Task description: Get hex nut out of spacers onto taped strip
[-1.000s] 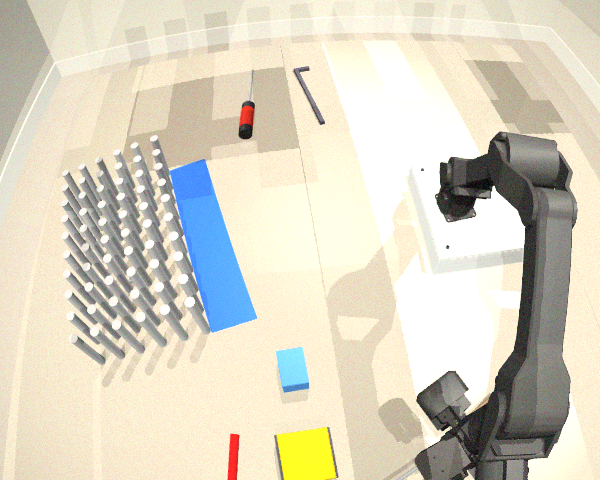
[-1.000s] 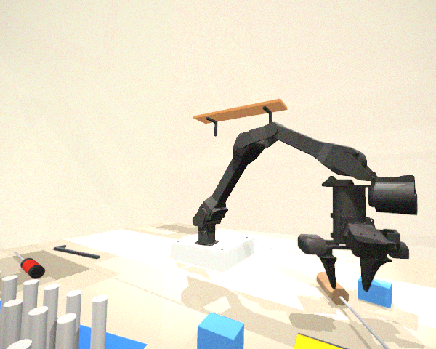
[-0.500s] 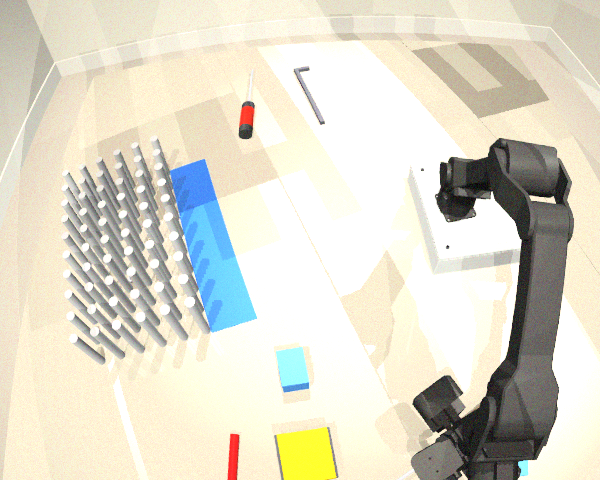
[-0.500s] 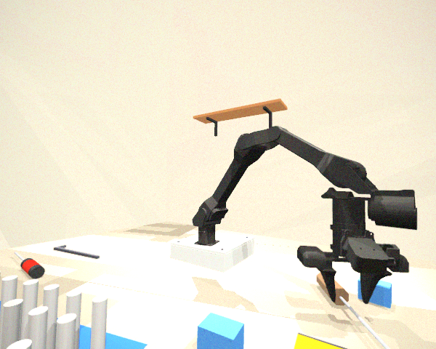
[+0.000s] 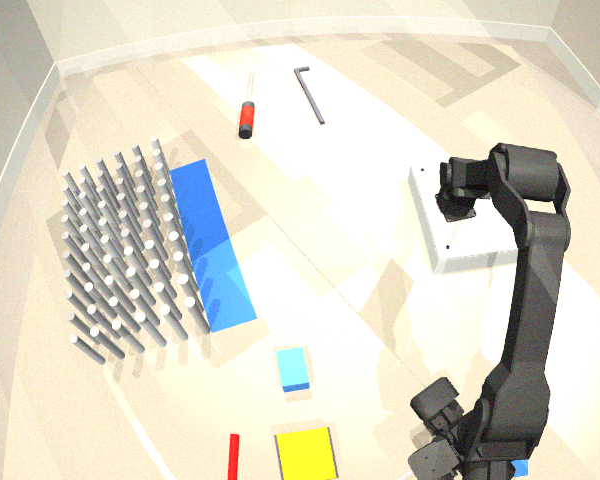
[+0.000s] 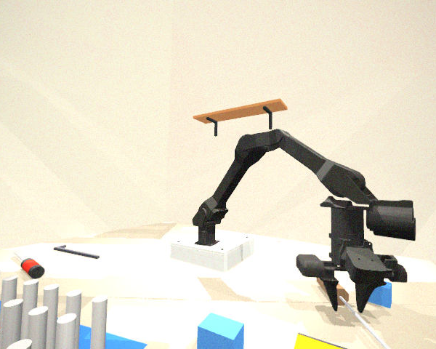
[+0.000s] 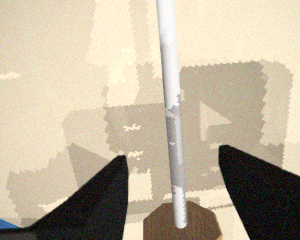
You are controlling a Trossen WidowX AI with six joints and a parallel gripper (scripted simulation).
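Now: the thin metal rod 30 mm ahead of my gripper tip, 10 mm to the left of it and 10 mm above it. Also, from my gripper tip: hex nut (460 mm ahead, 410 mm to the right); blue taped strip (470 mm to the right, 300 mm ahead, 10 mm below).
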